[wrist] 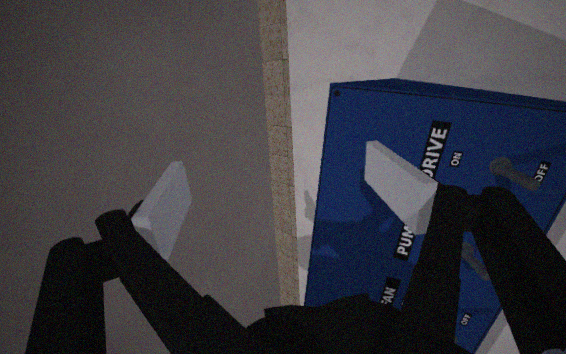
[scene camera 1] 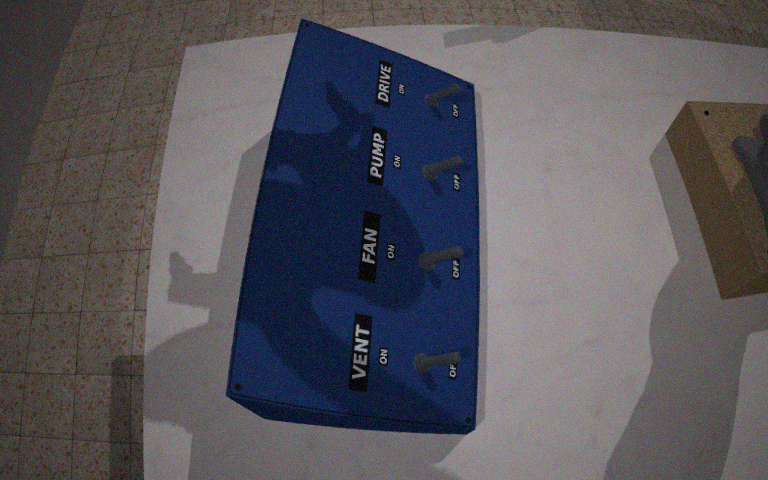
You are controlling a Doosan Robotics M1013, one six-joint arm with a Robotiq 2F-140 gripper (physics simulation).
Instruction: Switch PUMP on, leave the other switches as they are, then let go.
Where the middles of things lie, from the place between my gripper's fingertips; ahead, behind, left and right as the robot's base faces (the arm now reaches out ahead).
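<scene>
You'd find the blue switch panel [scene camera 1: 338, 305] 21 cm to the left of my hand, 2 cm behind it and 26 cm below it.
</scene>
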